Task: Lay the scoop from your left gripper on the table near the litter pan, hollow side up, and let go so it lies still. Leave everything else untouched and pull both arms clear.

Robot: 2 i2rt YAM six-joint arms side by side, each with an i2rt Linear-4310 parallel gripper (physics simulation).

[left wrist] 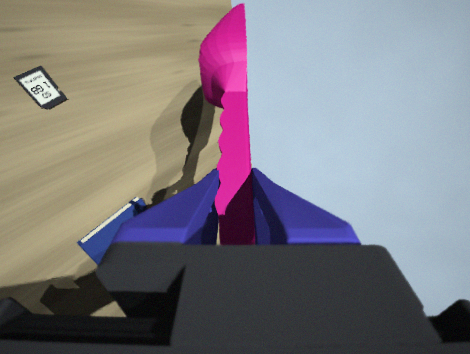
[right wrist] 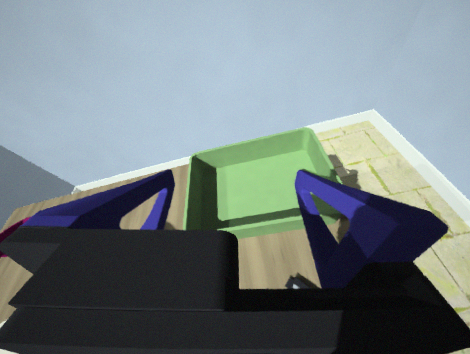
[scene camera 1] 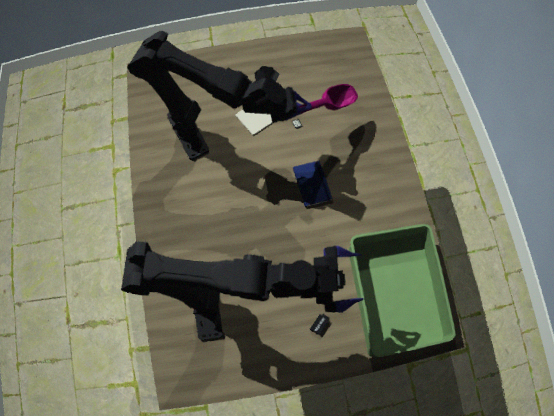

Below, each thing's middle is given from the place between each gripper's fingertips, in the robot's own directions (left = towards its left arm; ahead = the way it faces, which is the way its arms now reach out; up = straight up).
Right now the magenta scoop (left wrist: 223,53) is 7 cm ahead of my left hand, 5 cm to the left of it and 3 cm below it. From my left hand the other things lie so: small pale square (left wrist: 36,82) (19 cm below, 6 cm to the left, 1 cm behind); green litter pan (scene camera 1: 406,307) (53 cm to the right, 17 cm ahead, 15 cm below).
The green litter pan is 160 mm ahead of my right hand, 10 mm to the right of it and 270 mm below it. Also, from my right hand: small pale square: 30 mm behind, 590 mm to the left, 310 mm below; then magenta scoop: 60 mm ahead, 570 mm to the left, 150 mm below.
